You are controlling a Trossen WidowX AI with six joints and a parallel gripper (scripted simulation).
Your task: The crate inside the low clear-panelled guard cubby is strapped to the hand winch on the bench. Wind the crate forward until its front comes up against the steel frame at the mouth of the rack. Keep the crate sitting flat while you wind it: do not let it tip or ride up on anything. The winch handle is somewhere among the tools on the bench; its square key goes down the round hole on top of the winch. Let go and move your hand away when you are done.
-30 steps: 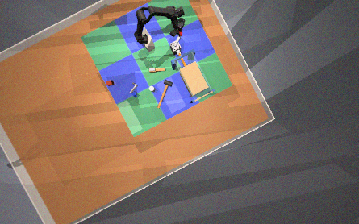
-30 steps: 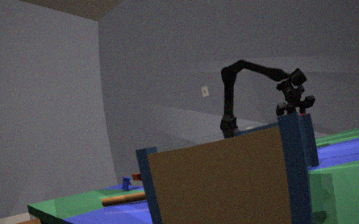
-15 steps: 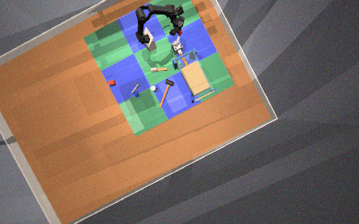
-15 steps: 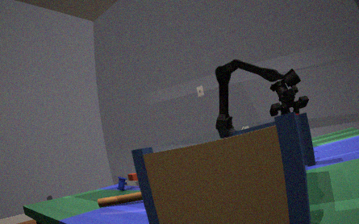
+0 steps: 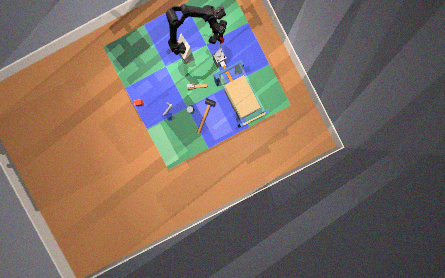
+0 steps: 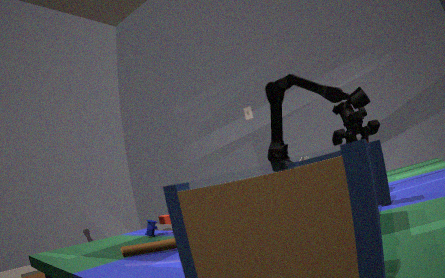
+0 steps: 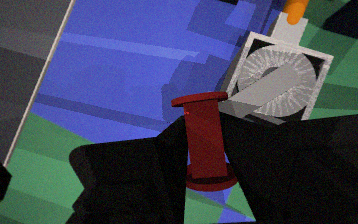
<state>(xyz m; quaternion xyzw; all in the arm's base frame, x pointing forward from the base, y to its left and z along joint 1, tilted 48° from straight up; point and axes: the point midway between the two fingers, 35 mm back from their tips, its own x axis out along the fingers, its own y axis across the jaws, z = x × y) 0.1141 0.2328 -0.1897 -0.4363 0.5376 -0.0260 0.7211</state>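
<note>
The winch lies 5 cm ahead of my gripper tip, 7 cm to the right of it and 10 cm below it. From my gripper tip the other things lie so: blue-framed guard cubby: 47 cm ahead, 9 cm to the right, 6 cm below; red grip: 1 cm behind, 1 cm to the right; blue piece: 26 cm ahead, 74 cm to the right, 11 cm below.
</note>
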